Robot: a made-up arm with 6 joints. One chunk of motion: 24 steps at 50 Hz.
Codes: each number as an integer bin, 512 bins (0 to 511) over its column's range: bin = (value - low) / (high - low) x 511, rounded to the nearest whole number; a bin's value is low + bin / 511 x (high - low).
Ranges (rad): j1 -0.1..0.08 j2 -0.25..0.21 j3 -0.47..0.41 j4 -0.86..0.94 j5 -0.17..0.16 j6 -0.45..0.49
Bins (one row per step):
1: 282 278 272 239 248 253
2: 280 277 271 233 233 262
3: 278 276 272 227 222 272
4: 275 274 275 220 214 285
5: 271 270 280 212 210 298
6: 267 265 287 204 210 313
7: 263 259 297 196 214 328
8: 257 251 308 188 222 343
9: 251 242 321 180 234 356
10: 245 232 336 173 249 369
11: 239 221 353 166 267 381
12: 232 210 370 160 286 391
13: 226 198 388 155 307 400
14: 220 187 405 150 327 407
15: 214 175 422 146 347 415
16: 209 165 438 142 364 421
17: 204 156 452 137 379 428
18: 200 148 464 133 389 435
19: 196 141 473 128 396 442
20: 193 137 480 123 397 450
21: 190 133 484 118 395 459
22: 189 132 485 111 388 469
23: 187 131 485 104 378 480
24: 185 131 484 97 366 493
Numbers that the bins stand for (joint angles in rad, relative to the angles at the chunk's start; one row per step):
1: -0.0007 0.0003 -0.0016 -0.0181 -0.0098 0.0154
2: -0.0014 -0.0006 -0.0033 -0.0393 -0.0195 0.0320
3: -0.0021 -0.0015 -0.0016 -0.0604 -0.0266 0.0504
4: -0.0031 -0.0033 0.0036 -0.0850 -0.0318 0.0743
5: -0.0045 -0.0069 0.0122 -0.1132 -0.0344 0.0982
6: -0.0059 -0.0114 0.0242 -0.1414 -0.0344 0.1258
7: -0.0074 -0.0168 0.0415 -0.1696 -0.0318 0.1534
8: -0.0095 -0.0241 0.0604 -0.1978 -0.0266 0.1810
9: -0.0116 -0.0322 0.0828 -0.2259 -0.0189 0.2049
10: -0.0137 -0.0412 0.1086 -0.2506 -0.0092 0.2288
11: -0.0158 -0.0511 0.1379 -0.2753 0.0024 0.2509
12: -0.0183 -0.0610 0.1672 -0.2964 0.0147 0.2693
13: -0.0204 -0.0718 0.1982 -0.3140 0.0283 0.2858
14: -0.0225 -0.0817 0.2275 -0.3316 0.0412 0.2987
15: -0.0246 -0.0925 0.2567 -0.3457 0.0541 0.3134
16: -0.0264 -0.1015 0.2843 -0.3598 0.0651 0.3244
17: -0.0281 -0.1096 0.3084 -0.3774 0.0748 0.3373
18: -0.0295 -0.1168 0.3291 -0.3915 0.0812 0.3502
19: -0.0310 -0.1231 0.3446 -0.4091 0.0857 0.3631
20: -0.0320 -0.1267 0.3566 -0.4267 0.0864 0.3778
21: -0.0331 -0.1303 0.3635 -0.4443 0.0851 0.3943
22: -0.0334 -0.1312 0.3652 -0.4690 0.0806 0.4127
23: -0.0341 -0.1321 0.3652 -0.4937 0.0741 0.4330
24: -0.0348 -0.1321 0.3635 -0.5183 0.0664 0.4569

